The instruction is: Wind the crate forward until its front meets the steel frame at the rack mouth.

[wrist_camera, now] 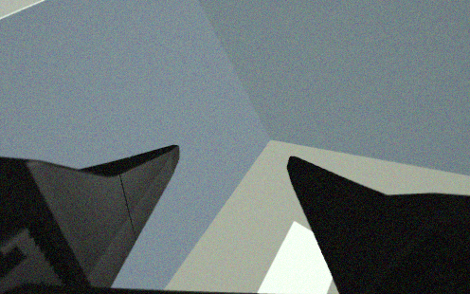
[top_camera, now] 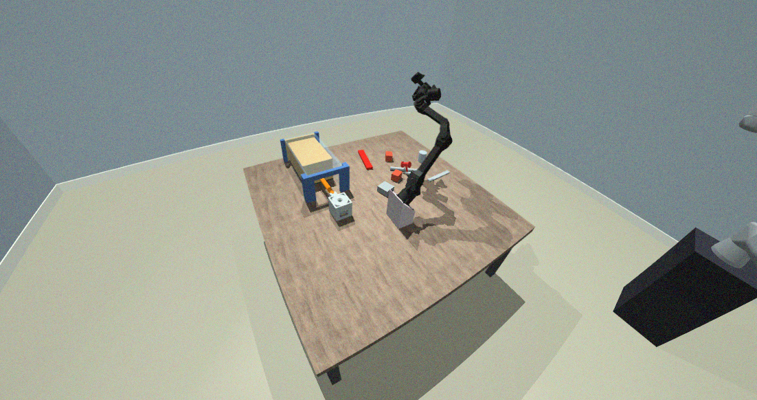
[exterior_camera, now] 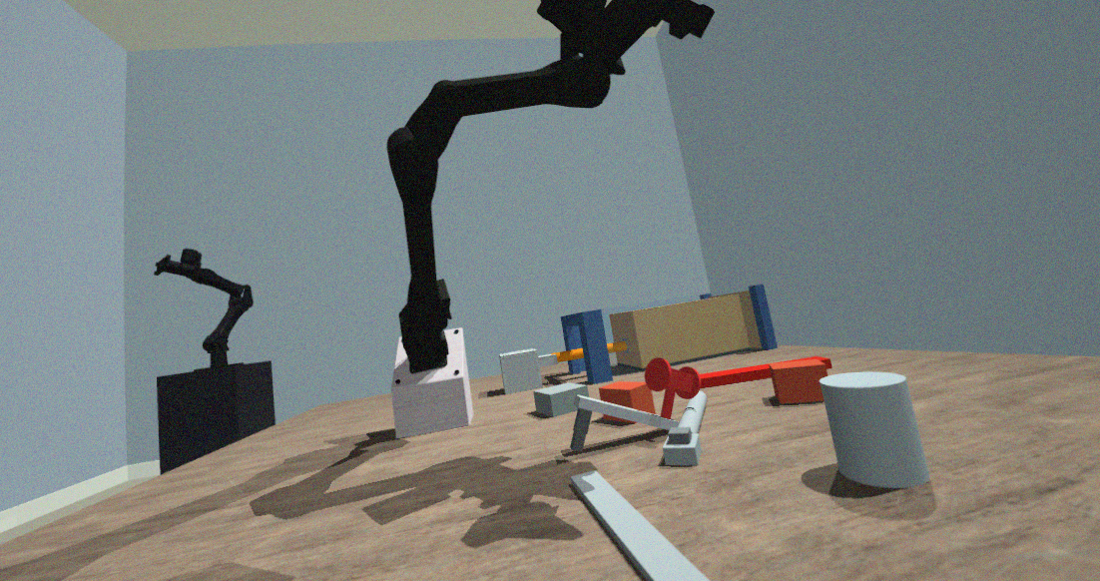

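My gripper tip is 530 mm above the winch handle, 170 mm to the right of it and 150 mm past it. From my gripper tip the other things lie so: flat grey strip 560 mm below, 240 mm behind; then red bar 550 mm below, 330 mm to the left, 150 mm ahead; then red knob 510 mm below, 170 mm to the left, 100 mm behind.
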